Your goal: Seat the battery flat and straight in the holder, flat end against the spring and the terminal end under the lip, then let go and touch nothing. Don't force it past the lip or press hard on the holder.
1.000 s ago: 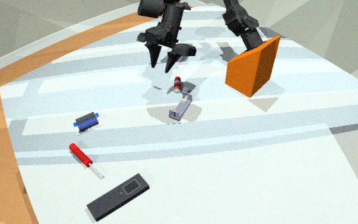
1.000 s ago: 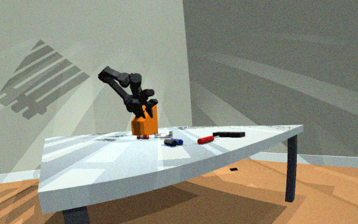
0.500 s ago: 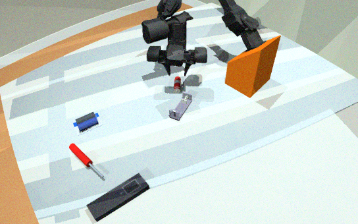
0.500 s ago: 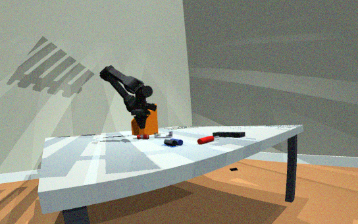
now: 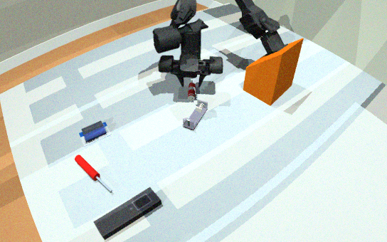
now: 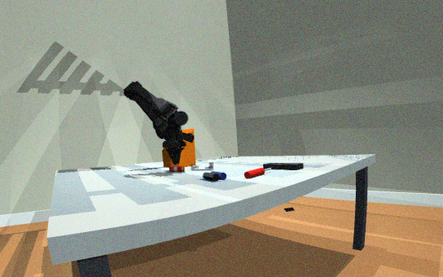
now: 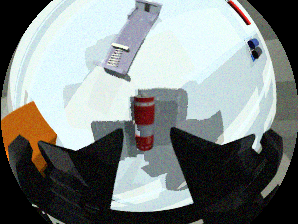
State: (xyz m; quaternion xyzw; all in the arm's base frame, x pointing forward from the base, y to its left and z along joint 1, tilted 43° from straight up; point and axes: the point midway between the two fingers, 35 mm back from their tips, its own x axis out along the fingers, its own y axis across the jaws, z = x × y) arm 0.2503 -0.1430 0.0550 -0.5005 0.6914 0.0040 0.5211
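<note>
Right now the battery is 20 mm below my gripper tip. The rest, counted from my gripper tip: dark remote: 390 mm ahead, 210 mm to the left, 20 mm below; then red-handled screwdriver: 400 mm ahead, 70 mm to the left, 20 mm below.
</note>
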